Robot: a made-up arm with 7 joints. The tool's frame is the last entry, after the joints. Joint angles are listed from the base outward.
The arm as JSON. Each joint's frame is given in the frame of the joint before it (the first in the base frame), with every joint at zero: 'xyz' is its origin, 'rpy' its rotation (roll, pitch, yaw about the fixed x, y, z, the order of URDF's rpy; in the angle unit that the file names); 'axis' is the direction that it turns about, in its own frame. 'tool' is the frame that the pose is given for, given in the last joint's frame.
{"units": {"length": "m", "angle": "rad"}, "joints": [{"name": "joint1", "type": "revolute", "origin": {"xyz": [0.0, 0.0, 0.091], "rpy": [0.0, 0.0, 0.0]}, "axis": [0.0, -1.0, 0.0]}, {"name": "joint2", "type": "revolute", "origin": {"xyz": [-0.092, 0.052, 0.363], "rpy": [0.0, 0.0, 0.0]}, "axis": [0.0, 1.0, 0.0]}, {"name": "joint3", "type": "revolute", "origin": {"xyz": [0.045, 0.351, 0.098], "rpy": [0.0, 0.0, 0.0]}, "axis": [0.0, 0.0, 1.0]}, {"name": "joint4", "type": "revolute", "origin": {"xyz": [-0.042, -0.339, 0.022], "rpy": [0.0, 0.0, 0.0]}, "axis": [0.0, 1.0, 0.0]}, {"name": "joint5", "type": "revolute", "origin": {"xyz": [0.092, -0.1, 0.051], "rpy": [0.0, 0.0, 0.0]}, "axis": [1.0, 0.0, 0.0]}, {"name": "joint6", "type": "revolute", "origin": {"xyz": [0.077, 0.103, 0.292], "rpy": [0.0, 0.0, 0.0]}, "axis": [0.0, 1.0, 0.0]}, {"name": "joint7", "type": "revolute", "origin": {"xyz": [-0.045, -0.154, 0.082], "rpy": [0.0, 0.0, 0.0]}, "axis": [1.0, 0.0, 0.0]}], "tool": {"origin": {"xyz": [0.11, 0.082, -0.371], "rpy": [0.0, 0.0, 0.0]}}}
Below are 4 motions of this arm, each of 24 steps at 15 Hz.
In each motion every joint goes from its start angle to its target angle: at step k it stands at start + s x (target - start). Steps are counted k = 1, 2, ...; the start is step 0. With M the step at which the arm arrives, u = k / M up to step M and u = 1 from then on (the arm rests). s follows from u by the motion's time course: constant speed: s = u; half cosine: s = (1 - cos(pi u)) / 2; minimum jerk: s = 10 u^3 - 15 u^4 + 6 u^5.
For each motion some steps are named. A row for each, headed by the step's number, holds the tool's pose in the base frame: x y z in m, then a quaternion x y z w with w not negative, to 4 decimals.
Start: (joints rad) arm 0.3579 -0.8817 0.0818 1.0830 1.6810 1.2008 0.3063
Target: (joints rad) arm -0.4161 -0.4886 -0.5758 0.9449 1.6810 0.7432 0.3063
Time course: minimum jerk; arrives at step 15
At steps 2, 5, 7, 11, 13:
2: -0.3660 -0.1828 0.6517 0.6468 0.4228 0.3952 0.4967
5: -0.2895 -0.1782 0.6465 0.7397 0.4006 0.3144 0.4398
7: -0.2156 -0.1648 0.6375 0.8301 0.3620 0.1902 0.3791
11: -0.1046 -0.1214 0.6332 0.9139 0.2580 -0.1120 0.2927
13: -0.0804 -0.1089 0.6362 0.9129 0.2298 -0.1889 0.2794

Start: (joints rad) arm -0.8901 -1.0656 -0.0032 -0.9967 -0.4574 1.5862 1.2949
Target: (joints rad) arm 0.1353 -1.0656 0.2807 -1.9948 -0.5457 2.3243 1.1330
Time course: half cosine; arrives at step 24
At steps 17, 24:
17: -0.3225 0.3247 0.5011 0.6331 -0.2869 0.1006 0.7119
24: -0.3630 0.3165 0.3996 0.6144 -0.3411 0.2144 0.6784

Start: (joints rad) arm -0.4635 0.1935 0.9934 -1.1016 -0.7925 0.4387 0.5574
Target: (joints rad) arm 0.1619 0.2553 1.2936 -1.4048 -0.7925 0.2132 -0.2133
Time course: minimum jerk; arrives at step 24
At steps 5, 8, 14, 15, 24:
5: 0.4272 0.3206 0.4901 0.2167 -0.0637 0.2265 0.9475
8: 0.4202 0.3000 0.5100 0.1814 -0.1465 0.2394 0.9425
14: 0.3996 0.2375 0.5984 0.0819 -0.3906 0.2288 0.8879
15: 0.3940 0.2270 0.6160 0.0682 -0.4273 0.2205 0.8741
24: 0.3614 0.1843 0.6878 0.0242 -0.5584 0.1739 0.8108

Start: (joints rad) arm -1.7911 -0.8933 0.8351 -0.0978 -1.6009 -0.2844 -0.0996
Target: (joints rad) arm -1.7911 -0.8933 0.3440 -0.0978 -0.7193 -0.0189 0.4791
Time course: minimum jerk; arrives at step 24
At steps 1, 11, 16, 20, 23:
1: 0.8654 0.3229 -0.1829 -0.4283 -0.1381 0.5587 0.6966
11: 0.7637 0.2361 -0.1769 -0.2861 0.1104 0.4599 0.8334
16: 0.6875 0.2284 -0.1136 -0.1262 0.2835 0.3064 0.8999
20: 0.6709 0.2411 -0.0696 -0.0420 0.3447 0.2182 0.9120
23: 0.6696 0.2443 -0.0600 -0.0247 0.3552 0.1998 0.9129

